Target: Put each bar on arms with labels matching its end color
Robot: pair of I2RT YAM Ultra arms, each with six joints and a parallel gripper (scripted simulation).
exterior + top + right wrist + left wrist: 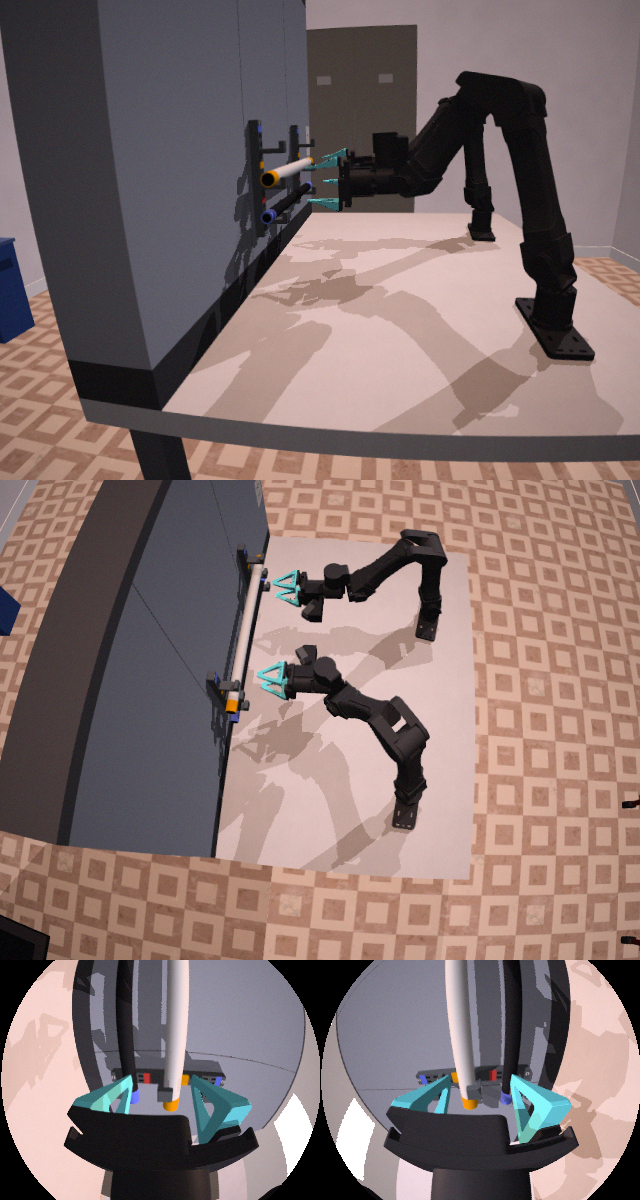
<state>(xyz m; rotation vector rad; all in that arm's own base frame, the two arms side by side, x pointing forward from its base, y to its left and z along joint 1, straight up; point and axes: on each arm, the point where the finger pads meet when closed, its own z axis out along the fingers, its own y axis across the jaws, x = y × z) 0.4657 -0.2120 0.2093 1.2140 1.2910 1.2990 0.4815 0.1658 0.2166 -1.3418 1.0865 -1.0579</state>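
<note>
Right now the dark metal bar is 60 mm ahead of my right hand, 160 mm to the left of it and 60 mm below it. The rest, counted from my right hand: pale metal bar (50 mm ahead, 160 mm to the left, 20 mm above); then tall grey wall panel (160 mm ahead, 210 mm to the left, 210 mm above).
</note>
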